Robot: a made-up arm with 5 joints.
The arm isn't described. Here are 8 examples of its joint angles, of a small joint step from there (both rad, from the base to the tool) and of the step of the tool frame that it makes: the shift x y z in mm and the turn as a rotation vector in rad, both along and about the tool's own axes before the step.
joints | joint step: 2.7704 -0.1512 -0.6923 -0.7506 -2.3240 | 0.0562 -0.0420 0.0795 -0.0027 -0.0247
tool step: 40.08 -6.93 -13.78 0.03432 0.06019 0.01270
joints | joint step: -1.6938 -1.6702 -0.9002 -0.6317 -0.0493 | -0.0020 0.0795 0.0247 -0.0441 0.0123
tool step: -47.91 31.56 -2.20 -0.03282 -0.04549 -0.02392
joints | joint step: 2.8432 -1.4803 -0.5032 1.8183 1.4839 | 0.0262 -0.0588 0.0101 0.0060 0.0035
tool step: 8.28 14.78 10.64 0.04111 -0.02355 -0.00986
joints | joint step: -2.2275 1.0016 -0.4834 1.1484 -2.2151 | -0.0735 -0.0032 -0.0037 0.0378 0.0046
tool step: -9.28 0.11 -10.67 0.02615 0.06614 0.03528
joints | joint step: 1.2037 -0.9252 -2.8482 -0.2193 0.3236 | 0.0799 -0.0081 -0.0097 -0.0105 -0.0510
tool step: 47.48 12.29 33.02 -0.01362 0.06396 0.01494
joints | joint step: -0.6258 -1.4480 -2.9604 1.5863 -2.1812 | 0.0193 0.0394 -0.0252 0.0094 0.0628
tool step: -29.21 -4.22 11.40 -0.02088 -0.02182 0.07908
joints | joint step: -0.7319 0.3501 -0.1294 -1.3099 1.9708 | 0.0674 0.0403 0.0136 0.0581 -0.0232
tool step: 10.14 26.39 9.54 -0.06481 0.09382 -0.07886
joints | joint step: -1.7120 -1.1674 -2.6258 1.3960 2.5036 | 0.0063 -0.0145 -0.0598 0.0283 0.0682
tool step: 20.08 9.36 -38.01 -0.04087 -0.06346 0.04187
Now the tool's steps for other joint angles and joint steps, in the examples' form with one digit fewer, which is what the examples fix.
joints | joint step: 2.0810 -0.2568 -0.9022 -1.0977 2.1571 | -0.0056 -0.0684 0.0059 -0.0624 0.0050
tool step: -31.1 -8.7 -31.3 0.0421 -0.1169 -0.0132
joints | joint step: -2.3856 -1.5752 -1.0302 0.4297 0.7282 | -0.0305 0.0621 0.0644 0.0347 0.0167
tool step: -43.8 26.7 55.0 -0.1409 0.0171 -0.0808
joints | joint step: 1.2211 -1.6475 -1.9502 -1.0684 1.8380 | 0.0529 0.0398 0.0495 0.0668 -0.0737
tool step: 72.5 -0.7 9.7 -0.0222 0.1727 -0.0358
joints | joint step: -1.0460 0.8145 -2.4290 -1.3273 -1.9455 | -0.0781 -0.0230 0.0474 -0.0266 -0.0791
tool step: -47.5 22.6 -25.2 0.0750 0.0314 -0.1337
